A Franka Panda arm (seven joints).
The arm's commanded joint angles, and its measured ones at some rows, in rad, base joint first. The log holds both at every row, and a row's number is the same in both.
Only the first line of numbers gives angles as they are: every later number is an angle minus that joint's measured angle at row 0.
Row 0, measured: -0.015 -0.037 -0.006 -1.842 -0.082 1.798 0.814
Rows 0 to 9, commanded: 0.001 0.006 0.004 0.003 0.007 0.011 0.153; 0.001 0.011 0.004 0.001 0.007 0.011 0.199; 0.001 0.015 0.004 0.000 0.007 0.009 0.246; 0.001 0.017 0.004 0.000 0.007 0.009 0.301; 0.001 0.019 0.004 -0.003 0.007 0.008 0.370; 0.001 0.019 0.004 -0.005 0.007 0.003 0.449; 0.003 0.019 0.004 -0.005 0.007 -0.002 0.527; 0.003 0.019 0.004 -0.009 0.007 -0.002 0.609; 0.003 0.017 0.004 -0.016 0.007 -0.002 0.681; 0.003 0.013 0.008 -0.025 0.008 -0.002 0.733
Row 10, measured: 0.001 0.024 0.000 -0.005 0.000 0.000 0.550
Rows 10 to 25, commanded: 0.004 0.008 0.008 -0.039 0.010 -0.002 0.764; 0.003 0.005 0.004 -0.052 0.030 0.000 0.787; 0.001 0.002 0.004 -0.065 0.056 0.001 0.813; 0.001 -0.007 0.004 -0.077 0.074 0.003 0.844; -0.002 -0.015 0.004 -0.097 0.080 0.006 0.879; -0.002 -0.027 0.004 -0.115 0.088 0.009 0.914; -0.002 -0.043 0.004 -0.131 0.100 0.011 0.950; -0.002 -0.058 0.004 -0.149 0.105 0.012 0.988; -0.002 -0.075 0.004 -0.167 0.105 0.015 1.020; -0.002 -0.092 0.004 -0.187 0.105 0.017 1.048; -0.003 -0.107 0.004 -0.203 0.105 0.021 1.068; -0.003 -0.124 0.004 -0.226 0.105 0.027 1.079; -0.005 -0.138 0.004 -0.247 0.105 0.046 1.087; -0.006 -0.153 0.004 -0.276 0.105 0.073 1.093; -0.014 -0.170 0.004 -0.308 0.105 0.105 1.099; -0.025 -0.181 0.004 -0.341 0.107 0.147 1.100
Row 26, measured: 0.000 -0.111 -0.001 -0.221 0.089 0.041 1.075
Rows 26 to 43, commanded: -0.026 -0.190 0.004 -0.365 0.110 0.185 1.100; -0.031 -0.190 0.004 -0.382 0.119 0.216 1.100; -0.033 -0.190 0.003 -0.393 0.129 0.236 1.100; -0.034 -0.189 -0.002 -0.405 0.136 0.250 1.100; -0.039 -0.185 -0.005 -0.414 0.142 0.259 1.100; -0.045 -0.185 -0.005 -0.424 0.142 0.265 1.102; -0.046 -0.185 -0.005 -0.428 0.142 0.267 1.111; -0.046 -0.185 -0.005 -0.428 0.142 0.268 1.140; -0.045 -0.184 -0.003 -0.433 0.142 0.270 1.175; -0.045 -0.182 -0.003 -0.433 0.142 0.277 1.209; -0.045 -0.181 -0.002 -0.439 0.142 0.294 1.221; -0.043 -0.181 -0.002 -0.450 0.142 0.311 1.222; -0.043 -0.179 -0.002 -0.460 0.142 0.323 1.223; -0.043 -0.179 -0.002 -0.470 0.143 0.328 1.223; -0.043 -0.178 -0.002 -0.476 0.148 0.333 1.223; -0.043 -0.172 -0.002 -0.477 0.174 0.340 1.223; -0.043 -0.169 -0.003 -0.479 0.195 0.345 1.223; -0.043 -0.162 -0.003 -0.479 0.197 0.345 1.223
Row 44, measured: -0.040 -0.160 -0.010 -0.460 0.157 0.318 1.208
